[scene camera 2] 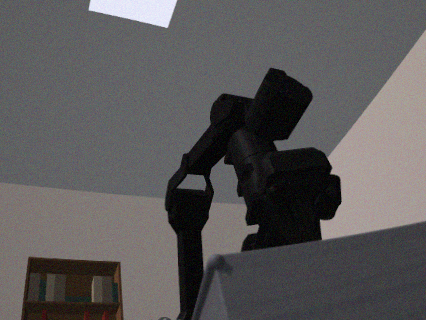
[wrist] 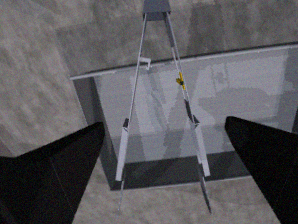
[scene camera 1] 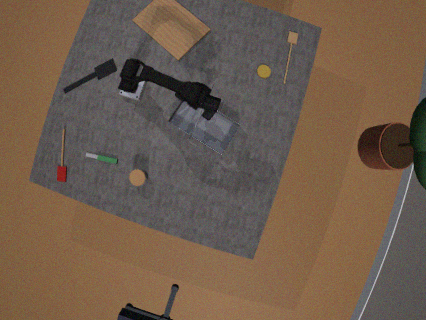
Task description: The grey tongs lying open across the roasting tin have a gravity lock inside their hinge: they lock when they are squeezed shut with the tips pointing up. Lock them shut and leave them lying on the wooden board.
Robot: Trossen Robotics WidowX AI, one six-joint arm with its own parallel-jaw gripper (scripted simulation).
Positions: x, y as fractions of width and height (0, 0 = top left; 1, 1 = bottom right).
Scene:
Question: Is my gripper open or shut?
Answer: Open.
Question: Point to a roasting tin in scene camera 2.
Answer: At 0.88, 0.84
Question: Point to a roasting tin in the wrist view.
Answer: At 0.83, 0.37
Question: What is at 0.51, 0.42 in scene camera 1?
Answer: A roasting tin.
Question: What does my gripper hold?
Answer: Nothing.

